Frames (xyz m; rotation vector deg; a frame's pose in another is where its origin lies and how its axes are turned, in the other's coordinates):
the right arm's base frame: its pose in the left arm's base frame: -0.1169 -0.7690 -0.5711 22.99 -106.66 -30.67
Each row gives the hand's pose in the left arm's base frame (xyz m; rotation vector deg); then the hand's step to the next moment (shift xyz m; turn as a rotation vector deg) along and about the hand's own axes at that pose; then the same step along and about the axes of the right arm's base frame.
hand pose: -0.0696 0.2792 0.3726 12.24 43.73 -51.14
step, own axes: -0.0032 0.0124 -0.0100 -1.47 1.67 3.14
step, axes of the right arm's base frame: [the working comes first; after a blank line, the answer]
step, axes of the left arm's base frame: 0.0032 0.0144 -0.0067 2.31 0.49 3.04

-0.0138 0.0084 0.0014 1.36 2.02 -2.98
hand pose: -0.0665 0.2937 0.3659 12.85 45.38 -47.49
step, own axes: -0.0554 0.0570 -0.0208 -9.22 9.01 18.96
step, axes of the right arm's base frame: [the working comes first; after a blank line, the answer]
step, axes of the left arm's base frame: 0.0075 0.0798 0.0180 13.03 2.44 18.70

-0.0295 0.0767 0.0011 9.06 11.95 -17.34
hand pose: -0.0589 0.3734 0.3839 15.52 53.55 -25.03
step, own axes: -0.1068 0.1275 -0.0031 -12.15 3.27 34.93
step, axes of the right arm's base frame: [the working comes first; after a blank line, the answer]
step, axes of the left arm's base frame: 0.0030 0.1395 0.0906 20.20 -8.41 30.00

-0.0015 0.1662 -0.0059 21.11 8.82 -29.24
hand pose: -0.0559 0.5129 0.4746 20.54 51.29 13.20
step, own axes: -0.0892 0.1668 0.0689 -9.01 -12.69 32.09
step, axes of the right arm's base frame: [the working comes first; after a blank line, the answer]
step, axes of the left arm's base frame: -0.0072 0.1080 0.1697 20.59 -21.38 19.77

0.0805 0.1829 -0.0248 19.60 -7.62 -28.80
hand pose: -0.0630 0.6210 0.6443 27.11 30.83 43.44
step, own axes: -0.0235 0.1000 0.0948 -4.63 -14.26 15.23
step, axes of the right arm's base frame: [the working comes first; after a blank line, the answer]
step, axes of the left arm's base frame: -0.0076 0.0266 0.1370 13.77 -15.64 4.73

0.0968 0.0967 -0.0286 7.11 -10.83 -16.99
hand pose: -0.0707 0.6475 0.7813 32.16 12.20 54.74
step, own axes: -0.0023 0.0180 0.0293 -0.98 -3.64 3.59
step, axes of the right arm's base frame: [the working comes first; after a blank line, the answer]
step, axes of the left arm's base frame: -0.0021 -0.0043 0.0341 3.51 -3.72 0.97

0.0298 0.0149 -0.0088 1.49 -2.66 -4.22
